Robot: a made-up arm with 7 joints. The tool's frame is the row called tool.
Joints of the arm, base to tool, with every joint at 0 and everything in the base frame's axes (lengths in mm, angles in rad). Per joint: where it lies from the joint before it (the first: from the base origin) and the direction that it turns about. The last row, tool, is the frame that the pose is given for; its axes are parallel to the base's.
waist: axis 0 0.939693 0.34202 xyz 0 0 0
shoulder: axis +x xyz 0 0 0
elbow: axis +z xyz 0 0 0
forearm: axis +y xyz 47.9 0 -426.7
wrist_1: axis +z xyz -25.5 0 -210.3
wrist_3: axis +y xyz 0 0 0
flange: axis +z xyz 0 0 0
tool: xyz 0 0 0
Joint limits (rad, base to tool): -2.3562..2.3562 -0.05..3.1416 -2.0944..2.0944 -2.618..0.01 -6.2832..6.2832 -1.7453..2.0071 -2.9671..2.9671
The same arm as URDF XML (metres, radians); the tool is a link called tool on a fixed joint. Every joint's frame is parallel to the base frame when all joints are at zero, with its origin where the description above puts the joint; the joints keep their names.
<robot name="arm">
  <joint name="waist" type="revolute">
    <parent link="base_link"/>
    <child link="link1"/>
    <origin xyz="0 0 0"/>
    <axis xyz="0 0.9397 0.342"/>
    <limit lower="-2.3562" upper="2.3562"/>
  </joint>
  <joint name="shoulder" type="revolute">
    <parent link="link1"/>
    <child link="link2"/>
    <origin xyz="0 0 0"/>
    <axis xyz="1 0 0"/>
    <limit lower="-0.05" upper="3.1416"/>
  </joint>
  <joint name="elbow" type="revolute">
    <parent link="link2"/>
    <child link="link3"/>
    <origin xyz="0 0 0"/>
    <axis xyz="0 0 1"/>
    <limit lower="-2.0944" upper="2.0944"/>
  </joint>
  <joint name="forearm" type="revolute">
    <parent link="link3"/>
    <child link="link4"/>
    <origin xyz="0.0479 0 -0.4267"/>
    <axis xyz="0 1 0"/>
    <limit lower="-2.618" upper="0.01"/>
  </joint>
  <joint name="wrist_1" type="revolute">
    <parent link="link4"/>
    <child link="link5"/>
    <origin xyz="-0.0255 0 -0.2103"/>
    <axis xyz="0 0 1"/>
    <limit lower="-6.2832" upper="6.2832"/>
  </joint>
  <joint name="wrist_3" type="revolute">
    <parent link="link5"/>
    <child link="link6"/>
    <origin xyz="0 0 0"/>
    <axis xyz="0 1 0"/>
    <limit lower="-1.7453" upper="2.0071"/>
  </joint>
  <joint name="flange" type="revolute">
    <parent link="link6"/>
    <child link="link7"/>
    <origin xyz="0 0 0"/>
    <axis xyz="0 0 1"/>
    <limit lower="-2.9671" upper="2.9671"/>
  </joint>
  <joint name="tool_fixed" type="fixed">
    <parent link="link7"/>
    <child link="tool"/>
    <origin xyz="0 0 0"/>
  </joint>
  <link name="base_link"/>
  <link name="link1"/>
  <link name="link2"/>
  <link name="link3"/>
  <link name="link4"/>
  <link name="link5"/>
  <link name="link6"/>
  <link name="link7"/>
  <link name="tool"/>
</robot>

